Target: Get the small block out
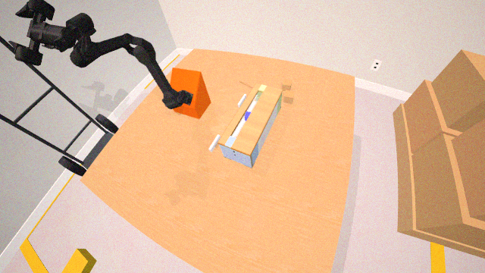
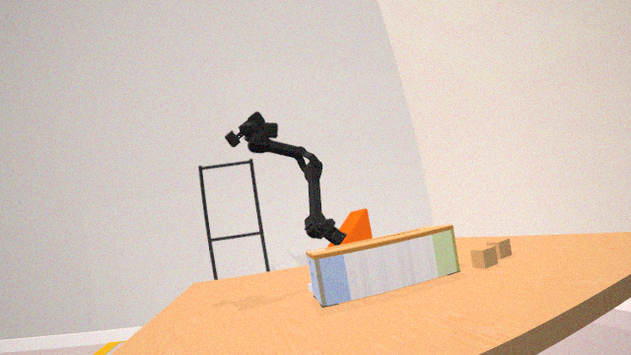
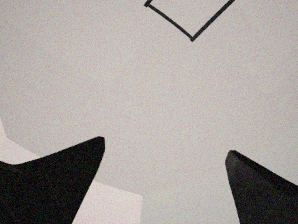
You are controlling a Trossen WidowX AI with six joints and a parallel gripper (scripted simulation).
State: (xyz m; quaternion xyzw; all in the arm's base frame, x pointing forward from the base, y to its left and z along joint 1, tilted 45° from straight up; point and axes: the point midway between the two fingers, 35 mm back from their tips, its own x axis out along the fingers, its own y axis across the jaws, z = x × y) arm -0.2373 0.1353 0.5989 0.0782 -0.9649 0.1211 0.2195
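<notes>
The blue block is 54 cm ahead of my gripper tip, 39 cm to the left of it and 59 cm below it. Also, from my gripper tip: long wooden box (53 cm ahead, 38 cm to the left, 62 cm below).
</notes>
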